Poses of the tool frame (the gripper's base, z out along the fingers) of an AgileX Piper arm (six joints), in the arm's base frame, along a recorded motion.
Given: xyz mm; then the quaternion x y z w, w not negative.
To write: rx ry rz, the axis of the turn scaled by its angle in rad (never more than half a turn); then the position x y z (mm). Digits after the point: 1 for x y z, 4 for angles.
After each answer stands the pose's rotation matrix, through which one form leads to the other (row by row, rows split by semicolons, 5 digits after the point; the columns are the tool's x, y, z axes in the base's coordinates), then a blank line. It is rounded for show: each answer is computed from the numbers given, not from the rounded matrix.
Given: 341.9 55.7 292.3 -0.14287 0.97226 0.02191 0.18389
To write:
-0.4029 2.7416 0.0618 341.9 55.7 292.3
-0.89154 -0.28587 0.35132; -0.26976 0.95822 0.09515; -0.36384 -0.00994 -0.93141

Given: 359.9 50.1 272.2 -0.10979 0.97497 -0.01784 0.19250
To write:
-0.3081 2.7364 -0.0501 359.9 50.1 272.2
-0.90178 -0.20722 0.37928; -0.22095 0.97526 0.00748; -0.37145 -0.07706 -0.92525

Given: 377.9 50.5 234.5 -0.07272 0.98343 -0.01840 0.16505
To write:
-0.2072 2.8018 -0.0524 377.9 50.5 234.5
-0.93494 -0.13696 0.32731; -0.14910 0.98875 -0.01219; -0.32195 -0.06019 -0.94484

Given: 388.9 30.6 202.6 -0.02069 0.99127 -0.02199 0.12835
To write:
-0.0602 2.8828 -0.0640 388.9 30.6 202.6
-0.96620 -0.03537 0.25537; -0.04666 0.99818 -0.03828; -0.25355 -0.04891 -0.96609

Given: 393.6 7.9 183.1 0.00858 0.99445 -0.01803 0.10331
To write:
0.0253 2.9340 -0.0532 393.6 7.9 183.1
-0.97851 0.02079 0.20516; 0.01334 0.99920 -0.03763; -0.20578 -0.03409 -0.97800

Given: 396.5 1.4 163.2 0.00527 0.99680 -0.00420 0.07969
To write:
0.0158 2.9820 -0.0126 396.5 1.4 163.2
-0.98724 0.01118 0.15882; 0.00984 0.99991 -0.00921; -0.15891 -0.00753 -0.98726

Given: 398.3 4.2 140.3 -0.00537 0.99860 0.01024 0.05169
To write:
-0.0163 3.0380 0.0312 398.3 4.2 140.3
-0.99460 -0.01178 0.10312; -0.00967 0.99973 0.02101; -0.10334 0.01990 -0.99445

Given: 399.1 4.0 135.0 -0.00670 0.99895 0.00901 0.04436
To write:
-0.0205 3.0527 0.0275 399.1 4.0 135.0
-0.99597 -0.01419 0.08851; -0.01259 0.99975 0.01860; -0.08875 0.01741 -0.99590

